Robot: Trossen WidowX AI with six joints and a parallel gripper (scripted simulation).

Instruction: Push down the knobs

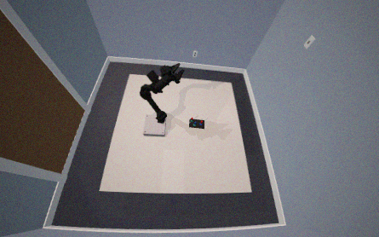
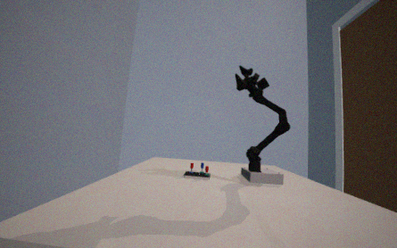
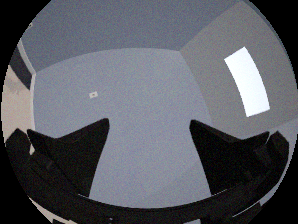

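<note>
Now: the red knob 160 mm ahead of my gripper tip, 10 mm to the right of it and 650 mm below it. From my gripper tip the other things lie so: blue knob: 190 mm ahead, 60 mm to the right, 630 mm below.
</note>
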